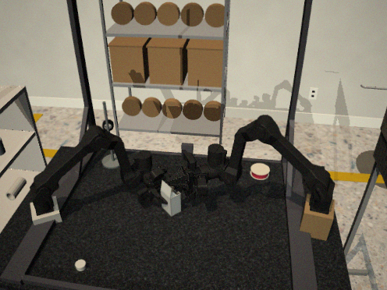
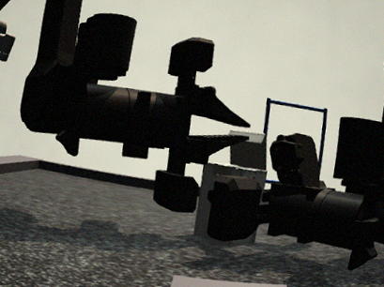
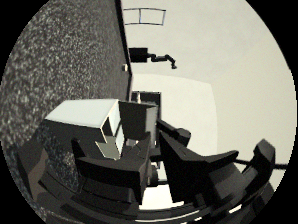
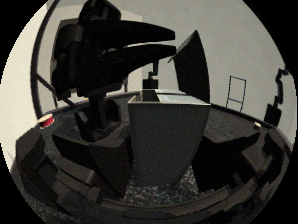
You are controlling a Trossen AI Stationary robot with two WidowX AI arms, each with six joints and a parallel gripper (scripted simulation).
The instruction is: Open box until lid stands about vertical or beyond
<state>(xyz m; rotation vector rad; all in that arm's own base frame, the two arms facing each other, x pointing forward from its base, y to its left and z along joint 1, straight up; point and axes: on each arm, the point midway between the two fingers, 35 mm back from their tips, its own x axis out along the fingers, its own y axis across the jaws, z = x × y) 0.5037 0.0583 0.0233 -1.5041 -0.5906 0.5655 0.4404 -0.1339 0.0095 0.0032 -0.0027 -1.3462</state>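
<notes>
Now: the box 2 cm ahead of my right hand, 1 cm to the left of it and 2 cm above it.
</notes>
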